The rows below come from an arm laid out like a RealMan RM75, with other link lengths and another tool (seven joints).
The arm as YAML. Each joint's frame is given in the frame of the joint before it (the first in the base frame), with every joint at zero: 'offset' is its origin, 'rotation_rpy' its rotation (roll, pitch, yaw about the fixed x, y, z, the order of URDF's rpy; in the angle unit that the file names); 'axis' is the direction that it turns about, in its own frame. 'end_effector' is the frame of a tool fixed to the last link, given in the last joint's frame.
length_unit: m
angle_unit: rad
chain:
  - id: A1
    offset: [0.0, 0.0, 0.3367]
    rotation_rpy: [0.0, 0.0, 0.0]
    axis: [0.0, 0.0, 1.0]
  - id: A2
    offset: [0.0, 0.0, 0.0]
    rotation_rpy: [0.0, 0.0, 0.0]
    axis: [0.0, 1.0, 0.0]
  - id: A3
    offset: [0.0, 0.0, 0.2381]
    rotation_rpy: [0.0, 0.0, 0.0]
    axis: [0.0, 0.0, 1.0]
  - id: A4
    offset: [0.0, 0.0, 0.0]
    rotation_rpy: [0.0, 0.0, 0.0]
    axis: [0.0, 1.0, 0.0]
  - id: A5
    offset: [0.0, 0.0, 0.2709]
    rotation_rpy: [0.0, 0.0, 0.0]
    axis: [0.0, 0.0, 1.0]
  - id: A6
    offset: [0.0, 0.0, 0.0]
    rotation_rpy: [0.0, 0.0, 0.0]
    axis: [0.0, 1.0, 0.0]
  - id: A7
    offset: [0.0, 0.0, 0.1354]
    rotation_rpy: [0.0, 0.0, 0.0]
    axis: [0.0, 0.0, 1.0]
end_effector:
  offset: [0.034, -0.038, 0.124]
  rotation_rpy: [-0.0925, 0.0, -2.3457]
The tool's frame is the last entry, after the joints.
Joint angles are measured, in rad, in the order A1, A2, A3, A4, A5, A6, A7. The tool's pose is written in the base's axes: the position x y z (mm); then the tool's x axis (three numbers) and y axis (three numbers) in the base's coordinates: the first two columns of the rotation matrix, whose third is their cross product. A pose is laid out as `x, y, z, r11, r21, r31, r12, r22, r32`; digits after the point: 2 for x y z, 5 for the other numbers.
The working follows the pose.
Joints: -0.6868 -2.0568 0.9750 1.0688 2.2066 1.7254 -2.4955
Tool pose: -164.88, 463.35, 26.48, -0.98319, -0.15674, -0.09366, -0.16872, 0.97599, 0.13777
Where each joint sits with the arm in this pose, in the base's axes (m; each line is computed from the numbers above, not from the rounded line before):
A1: 0.0000 0.0000 0.3367
A2: 0.0000 0.0000 0.3367
A3: -0.1628 0.1335 0.2255
A4: -0.1628 0.1335 0.2255
A5: -0.1754 0.3980 0.2824
A6: -0.1754 0.3980 0.2824
A7: -0.1639 0.4062 0.1478
the tool: -0.1649 0.4633 0.0265

